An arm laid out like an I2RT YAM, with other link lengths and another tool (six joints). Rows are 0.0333 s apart.
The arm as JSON. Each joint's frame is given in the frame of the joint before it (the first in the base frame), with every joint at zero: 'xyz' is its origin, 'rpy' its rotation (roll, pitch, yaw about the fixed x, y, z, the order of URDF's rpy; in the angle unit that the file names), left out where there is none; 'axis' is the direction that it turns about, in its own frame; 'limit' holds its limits. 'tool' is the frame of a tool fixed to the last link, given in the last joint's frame.
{
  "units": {
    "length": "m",
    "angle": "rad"
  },
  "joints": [
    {
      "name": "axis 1",
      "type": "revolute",
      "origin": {
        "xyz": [
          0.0,
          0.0,
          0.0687
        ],
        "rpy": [
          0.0,
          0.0,
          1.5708
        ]
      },
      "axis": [
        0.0,
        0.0,
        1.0
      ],
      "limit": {
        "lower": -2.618,
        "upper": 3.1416
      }
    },
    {
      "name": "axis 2",
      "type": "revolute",
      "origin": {
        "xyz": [
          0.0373,
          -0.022,
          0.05
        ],
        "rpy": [
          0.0,
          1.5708,
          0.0
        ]
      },
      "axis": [
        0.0,
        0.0,
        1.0
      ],
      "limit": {
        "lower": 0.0,
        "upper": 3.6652
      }
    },
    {
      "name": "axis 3",
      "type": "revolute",
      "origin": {
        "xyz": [
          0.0,
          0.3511,
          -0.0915
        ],
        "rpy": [
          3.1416,
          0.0,
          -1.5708
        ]
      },
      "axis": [
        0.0,
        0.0,
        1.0
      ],
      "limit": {
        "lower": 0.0,
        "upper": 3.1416
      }
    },
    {
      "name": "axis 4",
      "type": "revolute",
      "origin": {
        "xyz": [
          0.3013,
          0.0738,
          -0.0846
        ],
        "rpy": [
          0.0,
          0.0,
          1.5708
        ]
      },
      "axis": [
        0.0,
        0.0,
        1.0
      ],
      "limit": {
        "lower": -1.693,
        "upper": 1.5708
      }
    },
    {
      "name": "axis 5",
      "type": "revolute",
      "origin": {
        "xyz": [
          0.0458,
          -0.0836,
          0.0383
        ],
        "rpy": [
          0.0,
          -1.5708,
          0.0
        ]
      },
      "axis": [
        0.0,
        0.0,
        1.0
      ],
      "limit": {
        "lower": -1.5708,
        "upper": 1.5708
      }
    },
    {
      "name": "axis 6",
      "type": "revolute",
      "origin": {
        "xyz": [
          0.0,
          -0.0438,
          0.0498
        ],
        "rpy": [
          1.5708,
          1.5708,
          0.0
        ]
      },
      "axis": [
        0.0,
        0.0,
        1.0
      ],
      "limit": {
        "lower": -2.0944,
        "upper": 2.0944
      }
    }
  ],
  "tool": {
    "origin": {
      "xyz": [
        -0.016,
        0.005,
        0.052
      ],
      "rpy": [
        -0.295,
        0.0,
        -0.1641
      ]
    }
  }
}
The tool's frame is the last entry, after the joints.
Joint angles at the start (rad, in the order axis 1, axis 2, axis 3, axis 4, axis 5, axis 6):
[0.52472 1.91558 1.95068 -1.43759 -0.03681 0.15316]
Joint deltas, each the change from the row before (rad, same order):
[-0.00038 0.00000 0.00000 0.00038 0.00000 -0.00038]
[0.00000 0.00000 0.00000 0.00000 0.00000 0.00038]
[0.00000 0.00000 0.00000 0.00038 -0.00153 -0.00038]
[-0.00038 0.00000 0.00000 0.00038 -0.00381 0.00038]
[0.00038 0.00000 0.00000 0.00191 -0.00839 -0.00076]
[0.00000 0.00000 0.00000 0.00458 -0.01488 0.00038]
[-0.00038 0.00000 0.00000 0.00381 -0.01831 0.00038]
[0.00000 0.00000 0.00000 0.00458 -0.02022 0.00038]
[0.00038 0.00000 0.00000 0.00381 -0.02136 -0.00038]
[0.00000 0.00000 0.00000 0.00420 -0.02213 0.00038]
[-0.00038 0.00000 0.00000 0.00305 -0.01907 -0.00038]
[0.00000 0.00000 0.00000 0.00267 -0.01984 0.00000]
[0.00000 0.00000 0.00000 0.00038 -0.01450 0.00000]
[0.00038 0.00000 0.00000 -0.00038 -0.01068 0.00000]
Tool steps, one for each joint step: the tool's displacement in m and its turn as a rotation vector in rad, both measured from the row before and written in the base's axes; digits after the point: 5 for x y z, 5 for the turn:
[0.00015 -0.00012 0.00000 0.00014 -0.00037 -0.00001]
[0.00000 0.00000 0.00000 0.00005 0.00004 -0.00037]
[-0.00001 0.00016 0.00001 0.00145 0.00038 0.00063]
[-0.00004 0.00021 0.00001 0.00349 0.00160 -0.00011]
[-0.00018 0.00101 0.00004 0.00802 0.00239 0.00255]
[-0.00001 0.00165 0.00009 0.01503 0.00342 0.00220]
[-0.00022 0.00171 0.00013 0.01755 0.00578 0.00249]
[-0.00028 0.00208 0.00019 0.01955 0.00605 0.00329]
[-0.00054 0.00223 0.00023 0.02004 0.00713 0.00471]
[-0.00044 0.00218 0.00029 0.02095 0.00732 0.00382]
[-0.00038 0.00167 0.00028 0.01769 0.00664 0.00366]
[-0.00058 0.00184 0.00032 0.01818 0.00742 0.00388]
[-0.00067 0.00120 0.00023 0.01250 0.00678 0.00286]
[-0.00068 0.00097 0.00017 0.00887 0.00557 0.00248]

